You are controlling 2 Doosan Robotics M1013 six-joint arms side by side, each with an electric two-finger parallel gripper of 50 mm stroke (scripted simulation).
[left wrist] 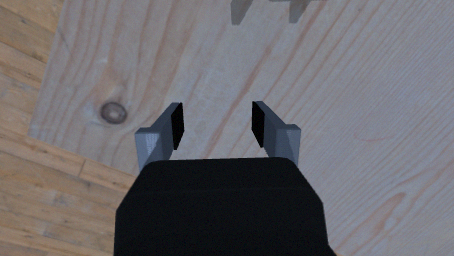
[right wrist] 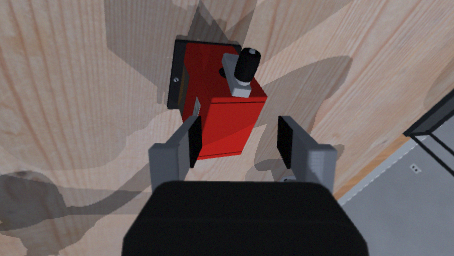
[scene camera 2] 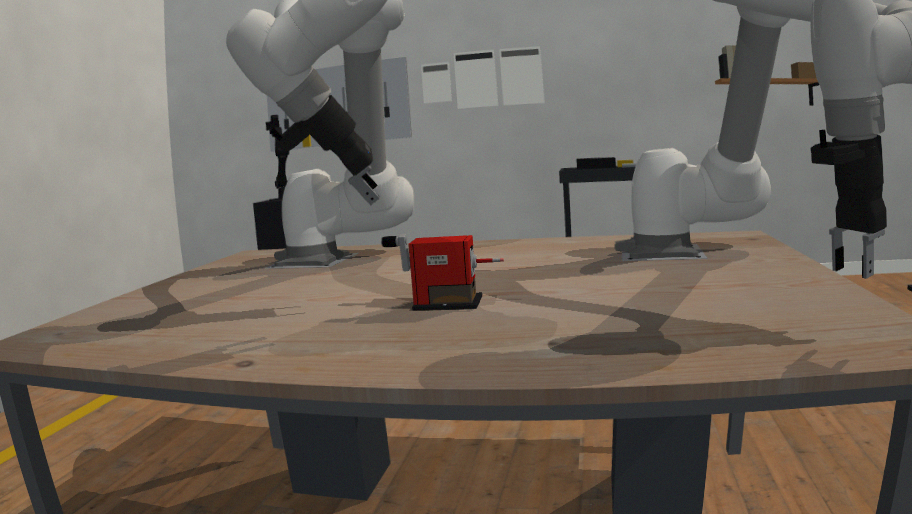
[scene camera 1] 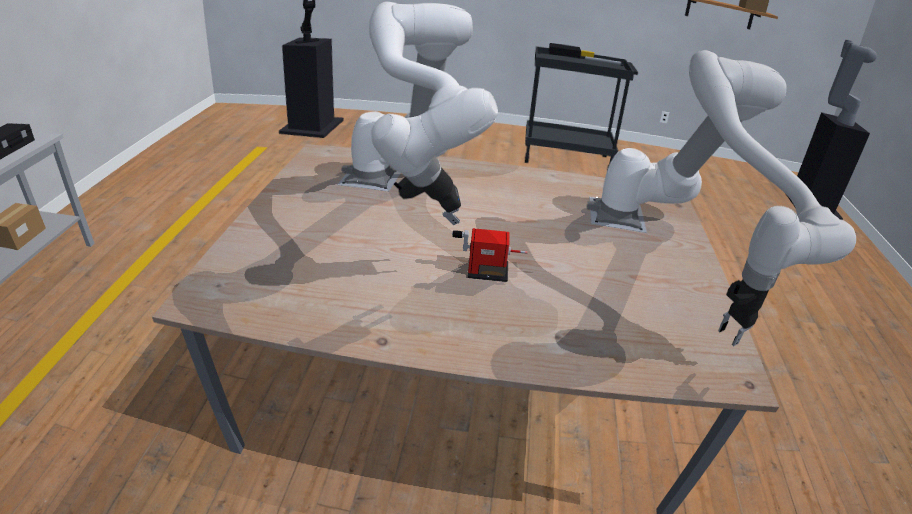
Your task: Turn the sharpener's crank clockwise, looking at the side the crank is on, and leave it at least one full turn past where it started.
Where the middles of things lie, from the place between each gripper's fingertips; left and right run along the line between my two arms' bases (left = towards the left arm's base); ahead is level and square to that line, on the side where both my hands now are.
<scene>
Now: the crank (right wrist: 240, 69) 12 cm below my right hand (scene camera 2: 374, 194), 7 cm behind it and 2 cm to the left of it.
My left hand (scene camera 2: 852, 272) is 80 cm to the left of the crank and 24 cm past it.
</scene>
